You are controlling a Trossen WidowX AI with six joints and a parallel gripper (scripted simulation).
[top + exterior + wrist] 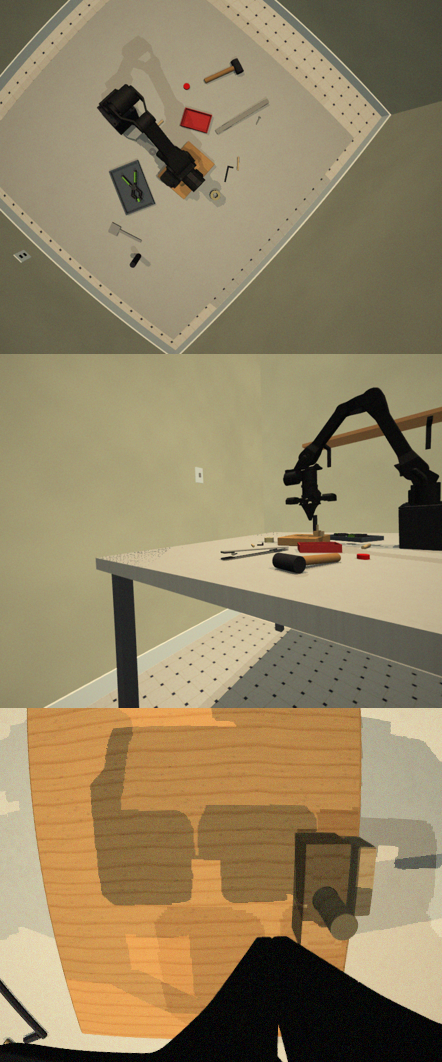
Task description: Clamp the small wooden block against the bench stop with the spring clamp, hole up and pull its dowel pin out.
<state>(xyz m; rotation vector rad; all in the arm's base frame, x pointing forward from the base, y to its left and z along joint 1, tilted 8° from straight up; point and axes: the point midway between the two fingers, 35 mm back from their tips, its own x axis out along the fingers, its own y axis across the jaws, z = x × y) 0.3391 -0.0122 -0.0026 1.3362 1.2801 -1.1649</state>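
Right now my hand is 3 cm past the dowel pin and 8 cm above it. From my hand the other things lie so: small wooden block: 3 cm behind, 9 cm below; wooden board: 3 cm ahead, 12 cm below; bench stop: 4 cm behind, 9 cm below.
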